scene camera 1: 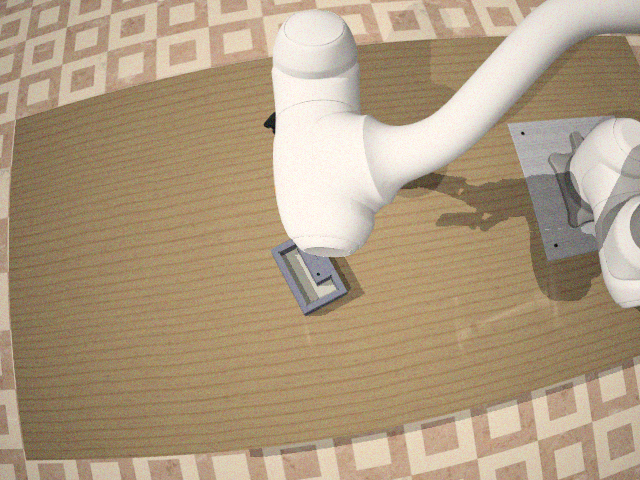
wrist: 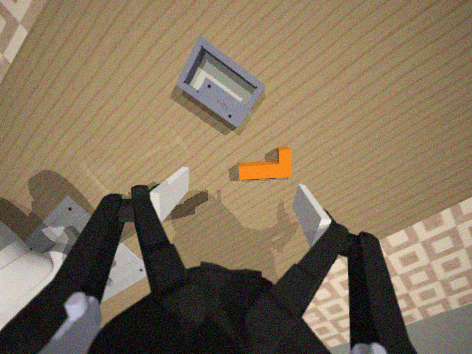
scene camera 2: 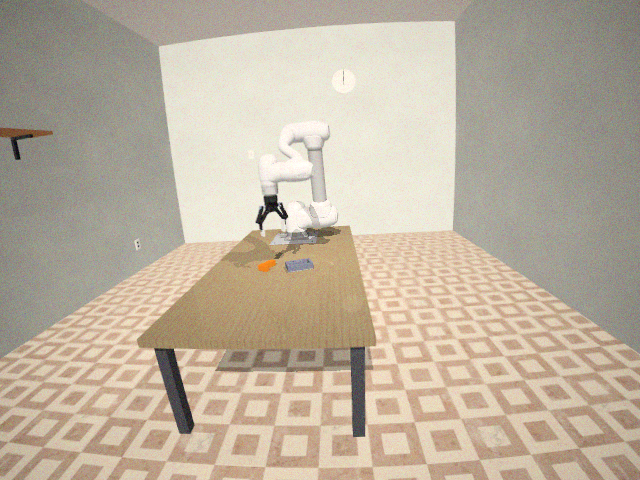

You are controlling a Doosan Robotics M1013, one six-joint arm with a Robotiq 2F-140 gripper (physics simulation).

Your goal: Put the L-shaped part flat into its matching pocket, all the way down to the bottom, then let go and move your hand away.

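Places are measured from the arm's base along level axes (x ahead, y up, z right), in centimetres.
Pixels of known places: gripper, fingertip midpoint: [wrist: 241, 187] [scene camera 2: 273, 233]; arm's base, link origin: [scene camera 1: 588, 186] [scene camera 2: 297, 237].
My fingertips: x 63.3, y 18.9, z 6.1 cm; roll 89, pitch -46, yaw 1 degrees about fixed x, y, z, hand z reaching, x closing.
For each thing: its middle in the pictures, then the offset to it from my fingertips. Level surfaces: height alone.
- orange L-shaped part, body centre: [wrist: 263, 163] [scene camera 2: 268, 265] dz +4.2, dx +1.9, dy -17.9 cm
- blue-grey tray, body centre: [scene camera 1: 308, 272] [wrist: 221, 86] [scene camera 2: 299, 265] dz -13.2, dx +4.5, dy -17.5 cm
- wooden table, surface height: dy -19.4 cm
The orange L-shaped part [scene camera 2: 266, 265] [wrist: 265, 170] lies flat on the table; in scene camera 1 it does not show, and the arm covers much of that area. The blue-grey tray [scene camera 1: 316, 267] [scene camera 2: 299, 265] [wrist: 220, 102] stands beside it, and its L-shaped pocket holds no part. In scene camera 1 the arm covers the tray's upper corner. My gripper [scene camera 2: 273, 227] [wrist: 241, 187] is open and empty, high above the table. In the wrist view the part lies beyond the fingertips, roughly between their lines, and the tray lies farther up. In scene camera 1 the arm hides the fingertips.
The wooden table [scene camera 1: 155, 335] [scene camera 2: 258, 315] bears everything. The metal base plate [scene camera 1: 535, 155] [wrist: 125, 270] of the arm is at the right in scene camera 1 and lower left in the wrist view. The white arm [scene camera 1: 320, 155] [scene camera 2: 294, 171] reaches over the table, casting shadows.
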